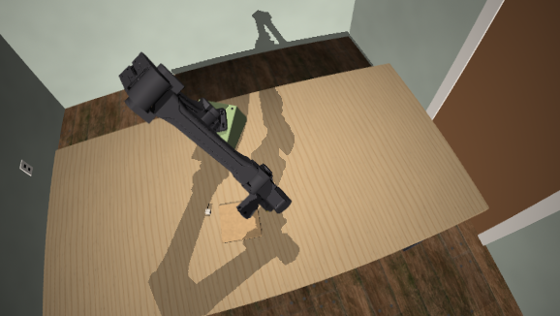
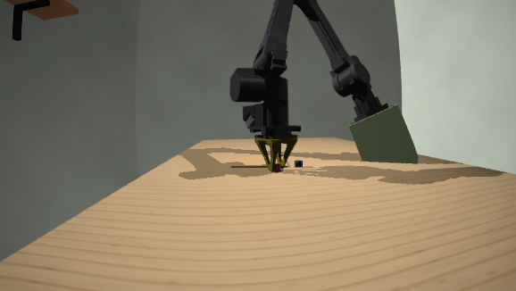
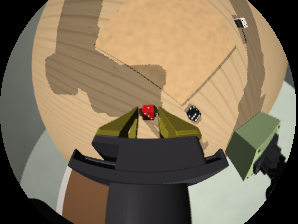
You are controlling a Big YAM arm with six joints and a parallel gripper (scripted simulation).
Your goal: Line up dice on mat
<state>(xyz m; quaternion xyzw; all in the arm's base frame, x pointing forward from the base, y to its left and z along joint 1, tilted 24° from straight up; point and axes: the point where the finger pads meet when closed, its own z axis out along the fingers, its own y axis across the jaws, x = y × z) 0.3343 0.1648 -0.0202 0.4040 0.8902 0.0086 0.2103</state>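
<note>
Now: the red die right at my hand. From my hand the other things lie so: tan mat: 11 cm to the right, 4 cm ahead, 1 cm below; white die: 22 cm to the right; black die: 6 cm behind, 4 cm to the right.
</note>
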